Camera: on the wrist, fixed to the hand. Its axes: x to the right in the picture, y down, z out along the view.
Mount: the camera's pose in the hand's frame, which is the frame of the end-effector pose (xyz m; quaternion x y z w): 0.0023 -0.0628 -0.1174 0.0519 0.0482 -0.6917 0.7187
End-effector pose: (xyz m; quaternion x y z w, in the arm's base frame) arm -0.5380 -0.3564 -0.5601 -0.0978 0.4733 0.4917 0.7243
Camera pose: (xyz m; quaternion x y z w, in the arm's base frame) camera -0.5565 -0.4575 -0.6448 -0.3838 0.3330 -0.1769 0.8429
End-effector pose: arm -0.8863 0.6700 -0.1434 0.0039 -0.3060 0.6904 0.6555
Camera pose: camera -0.7832 0.7194 -0.2117 0.2152 -0.1498 0.0589 0.9632
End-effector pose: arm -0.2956 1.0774 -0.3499 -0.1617 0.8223 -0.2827 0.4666
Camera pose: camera -0.3975 1.0636 -0.2653 -0.6472 0.4870 -0.5764 0.1086
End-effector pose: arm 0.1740 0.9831 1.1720 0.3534 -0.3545 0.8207 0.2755
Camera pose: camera 0.1716 1.1122 1.1395 0.4739 0.0455 0.4347 0.7644
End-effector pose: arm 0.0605 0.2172 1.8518 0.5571 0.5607 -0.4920 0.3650
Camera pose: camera 0.0148 0.3369 1.8880 -0.0552 -0.7804 0.6083 0.1339
